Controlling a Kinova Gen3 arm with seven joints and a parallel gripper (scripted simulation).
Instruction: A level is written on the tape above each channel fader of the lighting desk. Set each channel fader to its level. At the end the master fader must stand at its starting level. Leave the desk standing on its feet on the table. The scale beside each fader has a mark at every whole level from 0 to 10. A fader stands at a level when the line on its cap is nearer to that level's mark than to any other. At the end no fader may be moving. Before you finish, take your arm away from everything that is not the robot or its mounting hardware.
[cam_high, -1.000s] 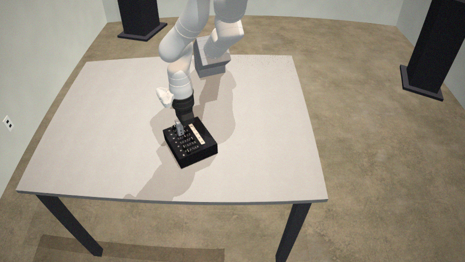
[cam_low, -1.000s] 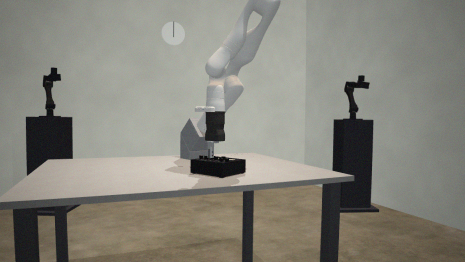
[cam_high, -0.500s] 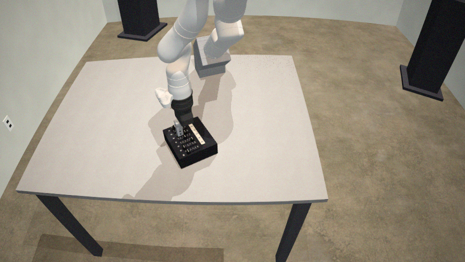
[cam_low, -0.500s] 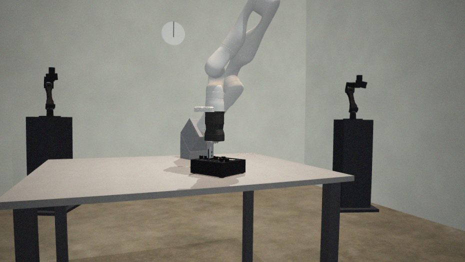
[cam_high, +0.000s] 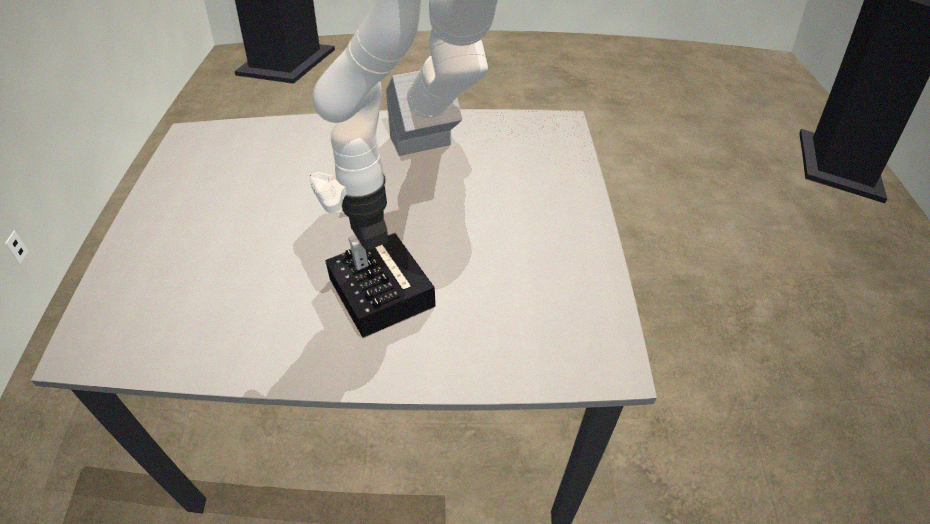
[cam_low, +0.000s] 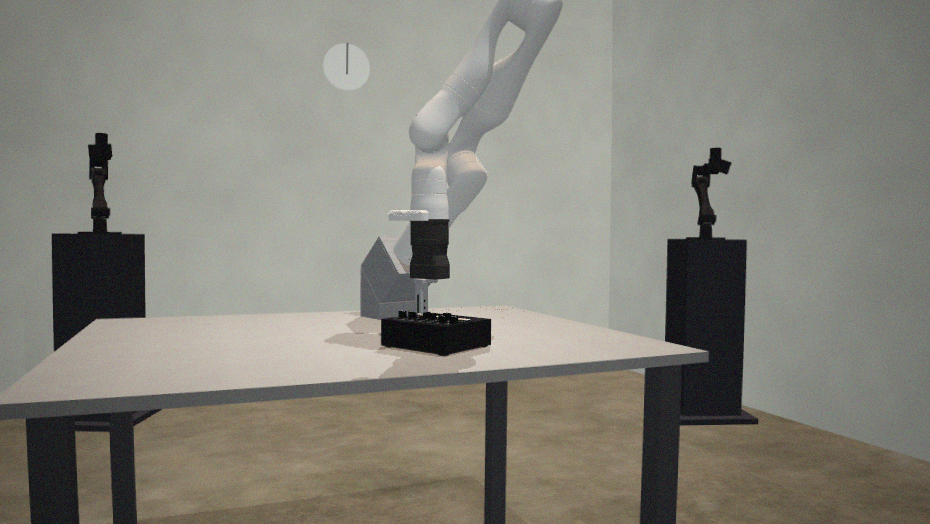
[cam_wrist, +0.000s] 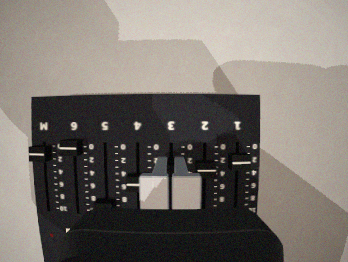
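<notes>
Now: the channel 2 cap 10 mm behind my hand, 20 mm to the right of it and 20 mm below it. From my hand the other things lie so: master cap 60 mm ahead, 60 mm to the left, 20 mm below; then channel 6 cap 50 mm ahead, 40 mm to the left, 20 mm below; then channel 1 cap 20 mm behind, 40 mm to the right, 20 mm below.
</notes>
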